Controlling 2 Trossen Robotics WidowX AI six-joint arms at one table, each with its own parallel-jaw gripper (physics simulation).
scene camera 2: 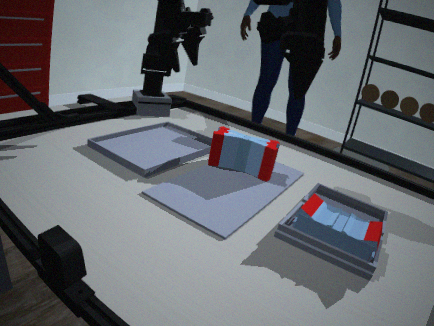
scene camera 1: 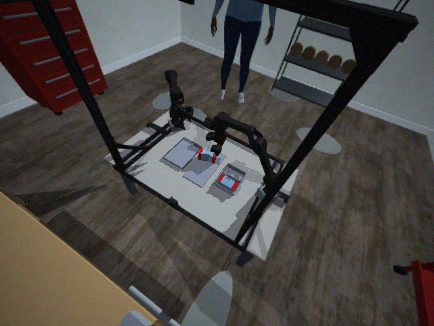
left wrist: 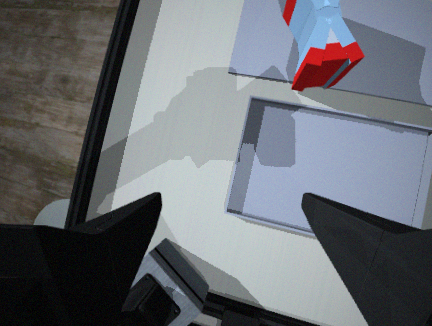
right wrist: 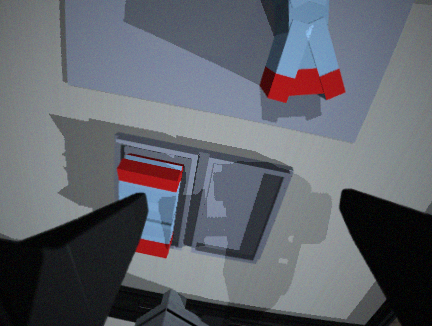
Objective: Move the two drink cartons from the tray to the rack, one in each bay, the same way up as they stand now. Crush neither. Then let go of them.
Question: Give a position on a grey tray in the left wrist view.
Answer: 286, 149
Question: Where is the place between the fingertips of the right gripper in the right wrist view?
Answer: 242, 200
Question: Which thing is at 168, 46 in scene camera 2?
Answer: The left gripper.
